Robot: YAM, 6 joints.
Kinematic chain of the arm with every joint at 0, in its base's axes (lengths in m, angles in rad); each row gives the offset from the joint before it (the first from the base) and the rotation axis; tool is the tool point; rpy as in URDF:
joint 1: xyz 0 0 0.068 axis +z
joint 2: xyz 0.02 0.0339 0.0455 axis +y
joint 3: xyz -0.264 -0.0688 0 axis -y
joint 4: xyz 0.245 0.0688 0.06 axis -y
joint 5: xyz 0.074 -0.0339 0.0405 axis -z
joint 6: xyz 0.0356 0 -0.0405 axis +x
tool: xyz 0 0 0 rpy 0 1.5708 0
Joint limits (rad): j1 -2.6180..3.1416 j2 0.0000..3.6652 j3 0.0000..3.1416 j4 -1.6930..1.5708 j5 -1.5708..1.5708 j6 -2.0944..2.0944
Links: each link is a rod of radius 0.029 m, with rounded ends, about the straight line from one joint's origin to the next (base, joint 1, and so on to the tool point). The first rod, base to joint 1, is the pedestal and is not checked.
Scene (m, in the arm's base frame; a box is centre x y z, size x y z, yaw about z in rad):
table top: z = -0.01
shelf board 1: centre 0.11 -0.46 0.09 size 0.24 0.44 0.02 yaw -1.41
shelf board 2: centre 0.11 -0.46 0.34 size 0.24 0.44 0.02 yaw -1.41
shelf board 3: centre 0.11 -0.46 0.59 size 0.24 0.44 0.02 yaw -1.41
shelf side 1: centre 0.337 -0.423 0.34 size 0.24 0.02 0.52 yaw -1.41
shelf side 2: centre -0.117 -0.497 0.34 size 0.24 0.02 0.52 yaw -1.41
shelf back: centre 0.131 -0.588 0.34 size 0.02 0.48 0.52 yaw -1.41
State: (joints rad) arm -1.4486 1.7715 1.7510 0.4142 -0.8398 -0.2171
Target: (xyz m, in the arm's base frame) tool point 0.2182 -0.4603 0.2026
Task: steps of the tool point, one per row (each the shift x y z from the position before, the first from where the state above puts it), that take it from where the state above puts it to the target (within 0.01 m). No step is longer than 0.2 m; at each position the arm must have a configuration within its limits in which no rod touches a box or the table.
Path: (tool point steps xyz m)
1: -0.0130 0.0733 0.0099
2: -0.0107 0.0725 -0.0099
3: 0.0742 -0.0145 -0.1337
4: 0.0517 0.0566 -0.1284
5: 0.0257 -0.0831 0.0171
6: 0.0139 -0.0838 -0.0003
7: 0.0002 -0.0785 -0.0168

